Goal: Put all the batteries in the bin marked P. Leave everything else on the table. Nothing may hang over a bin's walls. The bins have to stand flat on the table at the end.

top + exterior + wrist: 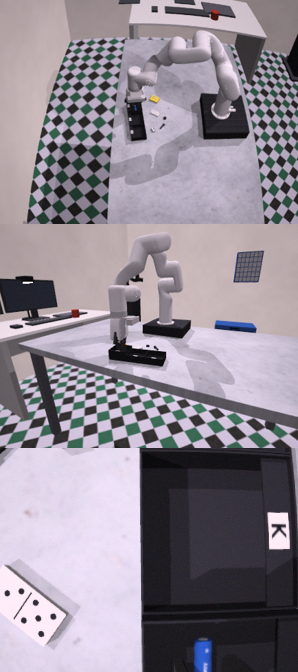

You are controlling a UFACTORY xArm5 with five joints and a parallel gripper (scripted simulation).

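My gripper is now 3 cm above the blue battery. Also, from my hand: yellow block: 11 cm behind, 8 cm to the right, 3 cm below; then white domino: 11 cm behind, 3 cm below, 2 cm to the left; then P bin: 8 cm to the left, 2 cm below, 1 cm behind.
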